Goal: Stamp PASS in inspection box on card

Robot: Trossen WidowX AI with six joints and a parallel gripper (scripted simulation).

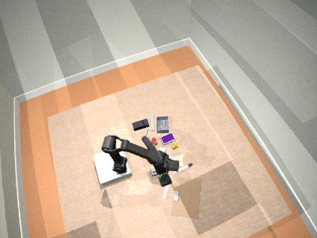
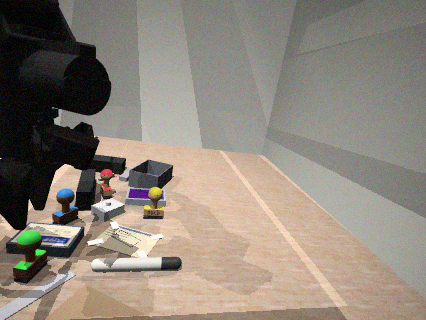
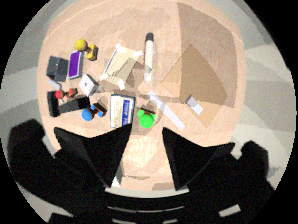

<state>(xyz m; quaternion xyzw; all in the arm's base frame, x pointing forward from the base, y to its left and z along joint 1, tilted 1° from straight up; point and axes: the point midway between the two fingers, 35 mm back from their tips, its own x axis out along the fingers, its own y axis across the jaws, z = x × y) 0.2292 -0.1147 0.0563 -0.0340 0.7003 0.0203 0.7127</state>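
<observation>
My gripper tip is 70 mm above the green-knobbed stamp. The rest, counted from my gripper tip: ruler: 90 mm below, 60 mm to the right, 10 mm ahead; then blue-and-white tin: 70 mm below, 60 mm to the left, 10 mm behind; then blue-knobbed stamp: 130 mm to the left, 70 mm below, 20 mm behind.
</observation>
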